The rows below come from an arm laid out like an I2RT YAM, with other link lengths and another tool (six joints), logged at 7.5 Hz.
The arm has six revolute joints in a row. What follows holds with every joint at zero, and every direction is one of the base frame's. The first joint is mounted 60.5 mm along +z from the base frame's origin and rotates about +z. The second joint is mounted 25.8 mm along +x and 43.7 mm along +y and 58.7 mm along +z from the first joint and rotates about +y. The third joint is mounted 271.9 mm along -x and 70.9 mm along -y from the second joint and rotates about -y. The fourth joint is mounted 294 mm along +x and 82.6 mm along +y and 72 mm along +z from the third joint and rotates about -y. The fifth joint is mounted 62.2 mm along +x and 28.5 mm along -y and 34 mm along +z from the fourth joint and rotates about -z. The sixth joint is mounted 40.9 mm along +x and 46.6 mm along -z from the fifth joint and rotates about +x. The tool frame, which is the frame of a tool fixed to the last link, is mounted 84 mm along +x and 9 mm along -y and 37 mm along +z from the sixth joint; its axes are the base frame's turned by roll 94.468, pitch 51.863 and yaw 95.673 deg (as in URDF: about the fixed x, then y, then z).
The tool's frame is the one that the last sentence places.
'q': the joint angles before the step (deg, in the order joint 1, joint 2, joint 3, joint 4, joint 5, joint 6). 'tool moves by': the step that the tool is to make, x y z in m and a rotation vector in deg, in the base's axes. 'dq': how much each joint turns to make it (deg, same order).
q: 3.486, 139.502, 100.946, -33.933, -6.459, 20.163
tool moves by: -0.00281, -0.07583, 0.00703, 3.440, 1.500, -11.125
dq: -7.781, -1.050, 0.087, -2.098, -2.295, 4.240
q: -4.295, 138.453, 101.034, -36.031, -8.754, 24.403
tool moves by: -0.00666, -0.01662, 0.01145, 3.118, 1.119, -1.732
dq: -2.382, -1.575, -0.002, -2.950, -3.060, 0.197
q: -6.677, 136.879, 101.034, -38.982, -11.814, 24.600
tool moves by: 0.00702, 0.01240, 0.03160, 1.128, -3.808, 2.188
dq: 0.852, -3.234, 0.001, 0.240, -1.858, -0.852
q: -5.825, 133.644, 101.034, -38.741, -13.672, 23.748
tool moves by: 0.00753, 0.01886, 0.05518, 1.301, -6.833, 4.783
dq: 1.093, -5.487, -0.002, 0.459, -3.148, -2.820
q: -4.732, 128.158, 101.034, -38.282, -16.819, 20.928
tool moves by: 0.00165, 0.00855, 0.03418, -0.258, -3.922, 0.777
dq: 0.853, -3.409, 0.000, 0.547, 0.000, 0.088
